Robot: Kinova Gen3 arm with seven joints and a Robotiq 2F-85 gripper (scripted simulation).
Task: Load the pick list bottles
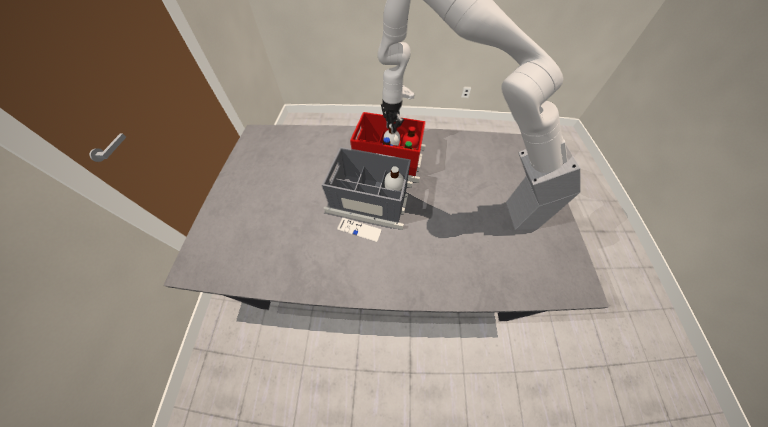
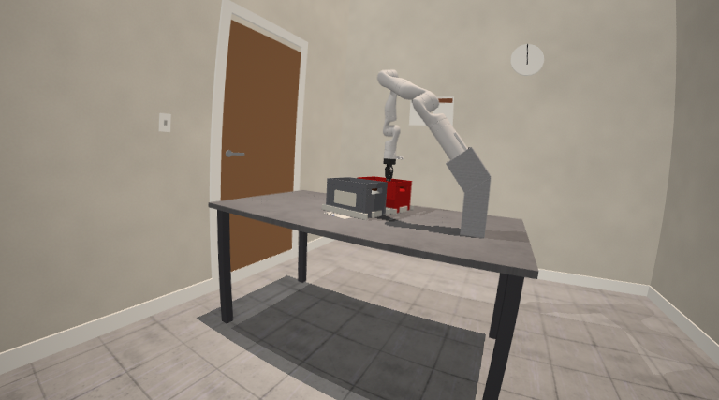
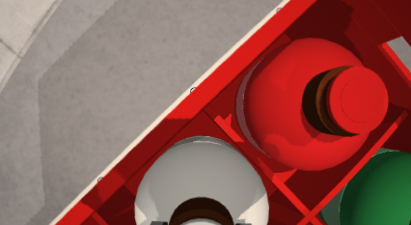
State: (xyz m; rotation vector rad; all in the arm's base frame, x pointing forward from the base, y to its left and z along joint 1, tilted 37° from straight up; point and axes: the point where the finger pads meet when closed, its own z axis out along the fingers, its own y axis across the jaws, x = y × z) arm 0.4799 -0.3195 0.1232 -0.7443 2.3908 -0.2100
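The red crate is 70 mm below my hand, 40 mm to the left of it and 10 mm ahead of it. Round my hand: blue-label bottle (90 mm to the left, 70 mm below, 20 mm ahead); green-label bottle (100 mm to the left, 70 mm below, 70 mm behind); red-label bottle (90 mm behind, 70 mm below, 10 mm to the left).
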